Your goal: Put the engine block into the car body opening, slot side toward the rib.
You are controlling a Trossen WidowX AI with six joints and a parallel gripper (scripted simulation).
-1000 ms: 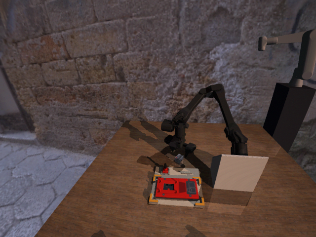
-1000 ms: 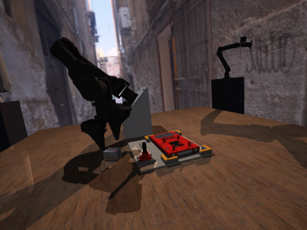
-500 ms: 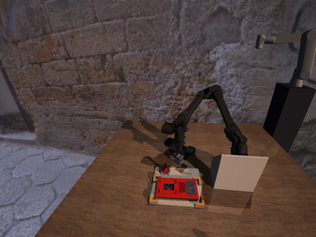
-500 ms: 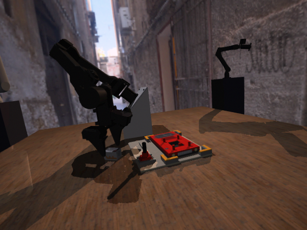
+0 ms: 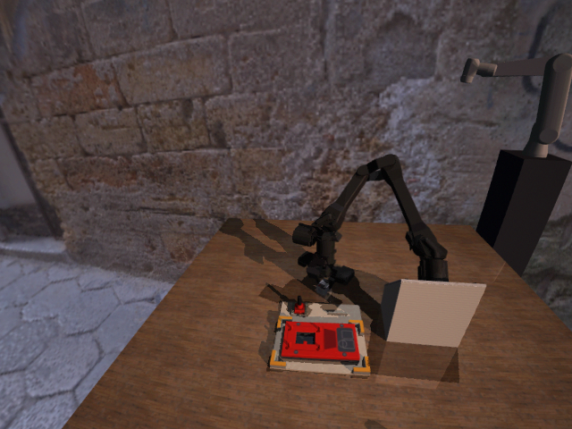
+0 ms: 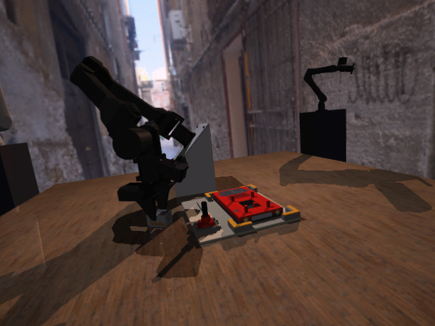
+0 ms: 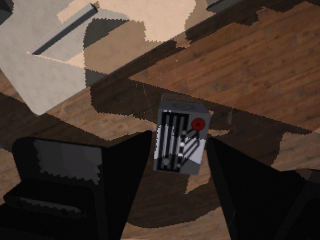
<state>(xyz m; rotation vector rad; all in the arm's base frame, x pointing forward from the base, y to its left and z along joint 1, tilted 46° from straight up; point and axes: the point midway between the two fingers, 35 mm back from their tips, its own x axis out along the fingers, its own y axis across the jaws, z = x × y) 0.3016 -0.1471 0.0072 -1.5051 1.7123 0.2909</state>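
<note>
My gripper tip is 200 mm to the right of the grey base plate and 10 mm above it. Round my gripper tip: grey engine block (10 mm below).
</note>
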